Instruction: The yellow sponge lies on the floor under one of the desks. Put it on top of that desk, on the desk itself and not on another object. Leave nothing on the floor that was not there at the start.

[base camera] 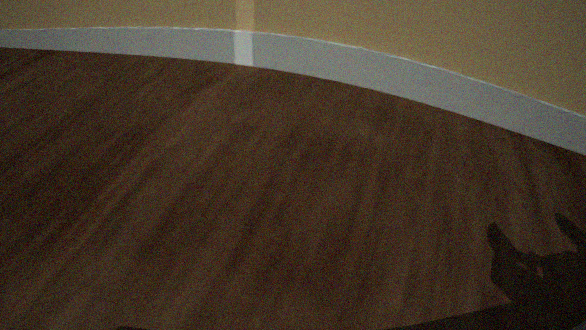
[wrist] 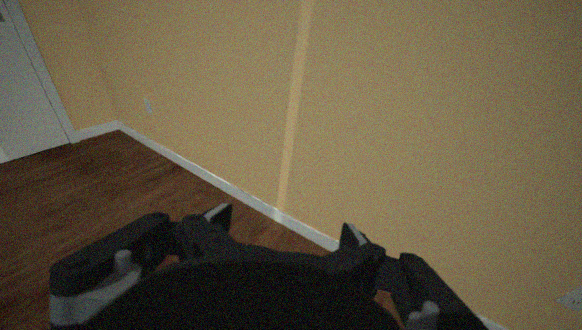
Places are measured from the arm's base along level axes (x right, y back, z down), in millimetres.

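Where they show: gripper, fingertip midpoint: (wrist: 285, 225).
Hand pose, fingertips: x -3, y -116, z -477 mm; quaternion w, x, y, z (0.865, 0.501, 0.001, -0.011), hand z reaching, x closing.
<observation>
After its pixels a point has its place.
My gripper (wrist: 285, 225) @(x -3, y -116, z -477 mm) is open, with its two fingertips wide apart at the bottom of the wrist view. No object shows between the fingers; wall, baseboard and floor show behind them. The yellow sponge and the desks do not show in either view.
A yellow wall (base camera: 400, 30) @(x 252, y -741, z 249 mm) (wrist: 425, 125) @(x 384, y -684, z -398 mm) with a pale baseboard (base camera: 150, 42) @(x -353, y -986, z 352 mm) (wrist: 200, 171) @(x -695, y -1132, z 335 mm) runs across both views. The wood floor (base camera: 250, 175) @(x -35, y -484, z 397 mm) (wrist: 100, 200) @(x -1171, y -755, z 397 mm) lies before it. A white door (wrist: 30, 95) @(x -1985, y -1169, z -35 mm) stands at the left. A dark shadow (base camera: 530, 275) @(x 348, y -265, z 397 mm) of the gripper falls at the right.
</observation>
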